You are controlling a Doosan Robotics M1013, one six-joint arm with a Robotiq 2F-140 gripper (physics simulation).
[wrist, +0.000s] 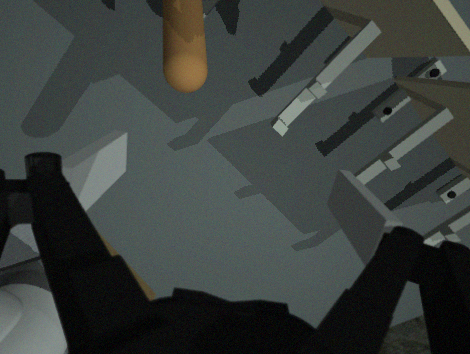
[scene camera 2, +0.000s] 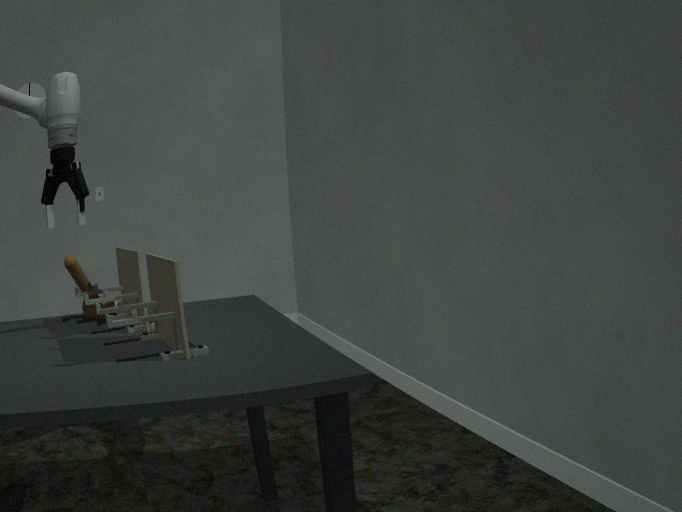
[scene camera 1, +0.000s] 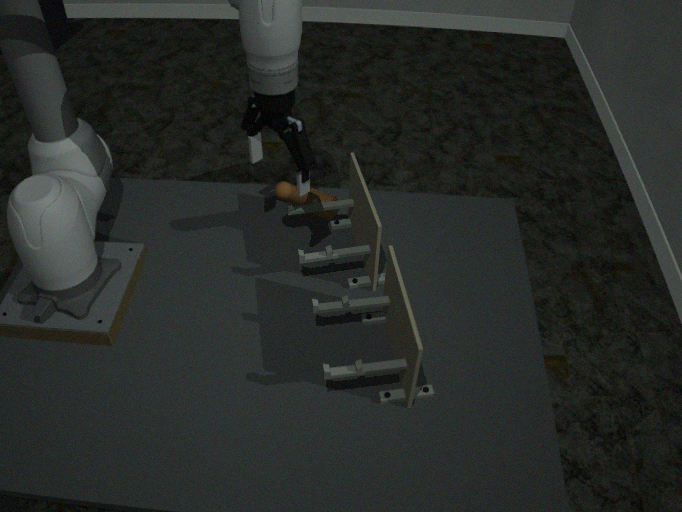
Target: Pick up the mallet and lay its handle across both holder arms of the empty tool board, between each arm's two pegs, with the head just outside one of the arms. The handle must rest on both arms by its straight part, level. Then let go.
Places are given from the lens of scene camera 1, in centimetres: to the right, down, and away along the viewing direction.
orange-brown mallet [scene camera 1: 283, 190]: -13, -14, 138
tan tool board [scene camera 1: 406, 345]: 12, 17, 119
tan tool board [scene camera 1: 362, 217]: 5, -9, 144
